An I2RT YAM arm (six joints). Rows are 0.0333 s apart.
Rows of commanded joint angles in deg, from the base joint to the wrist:
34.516, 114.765, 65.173, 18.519, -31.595, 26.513
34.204, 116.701, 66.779, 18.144, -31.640, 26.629
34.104, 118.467, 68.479, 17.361, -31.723, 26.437
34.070, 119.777, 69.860, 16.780, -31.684, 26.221
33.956, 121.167, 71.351, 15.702, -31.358, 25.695
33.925, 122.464, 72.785, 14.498, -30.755, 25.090
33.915, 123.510, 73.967, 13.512, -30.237, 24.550
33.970, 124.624, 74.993, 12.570, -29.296, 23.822
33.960, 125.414, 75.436, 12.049, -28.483, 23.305
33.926, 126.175, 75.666, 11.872, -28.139, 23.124
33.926, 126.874, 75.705, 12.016, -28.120, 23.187
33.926, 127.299, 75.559, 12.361, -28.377, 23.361
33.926, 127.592, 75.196, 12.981, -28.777, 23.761
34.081, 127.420, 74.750, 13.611, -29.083, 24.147
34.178, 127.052, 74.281, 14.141, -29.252, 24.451
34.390, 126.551, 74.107, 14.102, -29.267, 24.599
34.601, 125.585, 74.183, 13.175, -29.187, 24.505
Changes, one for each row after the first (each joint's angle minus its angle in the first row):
-0.312, 1.936, 1.606, -0.375, -0.045, 0.116
-0.412, 3.702, 3.306, -1.158, -0.128, -0.076
-0.446, 5.012, 4.687, -1.739, -0.089, -0.292
-0.560, 6.402, 6.178, -2.817, 0.237, -0.818
-0.591, 7.699, 7.612, -4.021, 0.840, -1.423
-0.601, 8.745, 8.794, -5.007, 1.358, -1.963
-0.546, 9.859, 9.820, -5.949, 2.299, -2.691
-0.556, 10.649, 10.263, -6.470, 3.112, -3.208
-0.590, 11.410, 10.493, -6.647, 3.456, -3.389
-0.590, 12.109, 10.532, -6.503, 3.475, -3.326
-0.590, 12.534, 10.386, -6.158, 3.218, -3.152
-0.590, 12.827, 10.023, -5.538, 2.818, -2.752
-0.435, 12.655, 9.577, -4.908, 2.512, -2.366
-0.338, 12.287, 9.108, -4.378, 2.343, -2.062
-0.126, 11.786, 8.934, -4.417, 2.328, -1.914
0.085, 10.820, 9.010, -5.344, 2.408, -2.008

